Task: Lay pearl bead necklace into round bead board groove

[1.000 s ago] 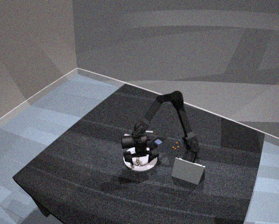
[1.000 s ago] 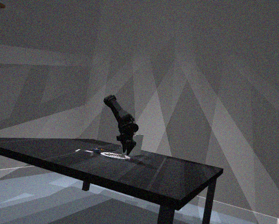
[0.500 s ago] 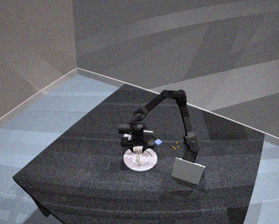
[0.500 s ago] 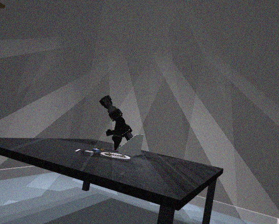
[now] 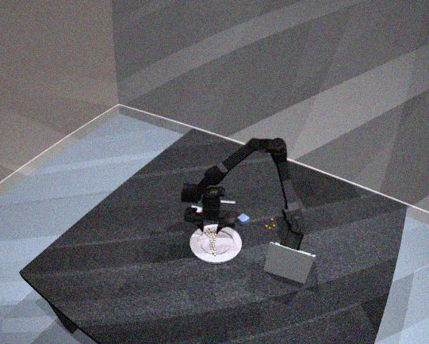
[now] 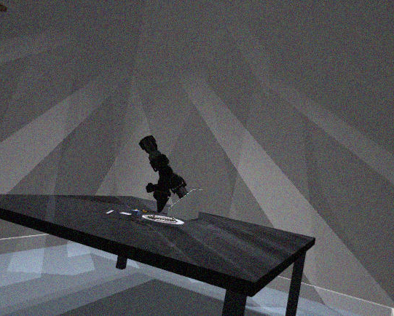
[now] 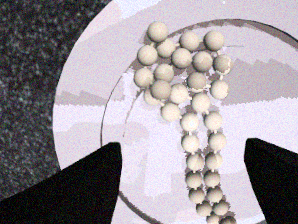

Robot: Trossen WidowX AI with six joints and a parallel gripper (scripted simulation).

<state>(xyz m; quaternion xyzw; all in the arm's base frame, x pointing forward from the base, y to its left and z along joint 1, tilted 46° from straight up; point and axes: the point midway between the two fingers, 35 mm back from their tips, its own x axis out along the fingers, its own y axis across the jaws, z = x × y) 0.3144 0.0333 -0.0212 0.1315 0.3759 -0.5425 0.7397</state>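
My gripper tip is now 4 cm above the round white bead board, 3 cm past it and 1 cm to the right of it. Round my gripper tip: small white block 13 cm ahead, 9 cm to the right, 3 cm below; then small blue cube 17 cm to the right, 5 cm behind, 4 cm below; then thin white stick 22 cm to the right, 8 cm ahead, 4 cm below.
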